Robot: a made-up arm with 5 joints.
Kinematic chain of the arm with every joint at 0, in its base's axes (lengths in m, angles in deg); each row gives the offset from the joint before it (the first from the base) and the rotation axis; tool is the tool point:
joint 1: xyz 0 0 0.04 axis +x
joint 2: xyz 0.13 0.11 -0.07 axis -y
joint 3: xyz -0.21 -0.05 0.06 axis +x
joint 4: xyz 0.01 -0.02 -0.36 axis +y
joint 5: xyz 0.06 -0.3 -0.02 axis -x
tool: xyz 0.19 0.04 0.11
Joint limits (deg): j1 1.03..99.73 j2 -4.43..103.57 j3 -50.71..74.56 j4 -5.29..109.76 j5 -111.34..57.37
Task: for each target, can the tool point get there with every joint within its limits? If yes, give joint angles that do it. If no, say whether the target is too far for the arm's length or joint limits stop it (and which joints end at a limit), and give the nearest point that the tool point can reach.
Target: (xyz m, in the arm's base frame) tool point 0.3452 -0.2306 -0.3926
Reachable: yes | joints 48.42 80.06 -35.80 62.19 4.41
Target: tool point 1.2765 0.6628 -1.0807
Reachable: no: too far | nearest point 0.6373 0.3407 -0.4940 | short by 0.925 m
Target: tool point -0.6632 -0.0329 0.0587
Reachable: no: joint limits stop it (at a limit: joint 1, joint 3, joint 4) | nearest point -0.0574 -0.3623 -0.0154 | short by 0.693 m
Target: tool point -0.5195 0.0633 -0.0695
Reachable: no: joint limits stop it (at a limit: joint 1, joint 3, joint 4) | nearest point -0.0589 0.1230 -0.3082 | short by 0.522 m
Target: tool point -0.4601 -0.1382 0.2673
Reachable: no: joint limits stop it (at a limit: joint 1, joint 3, joint 4) | nearest point -0.0400 -0.3675 0.0498 | short by 0.526 m
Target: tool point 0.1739 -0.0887 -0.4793
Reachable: yes | joints 75.18 42.27 -38.23 24.50 -73.72
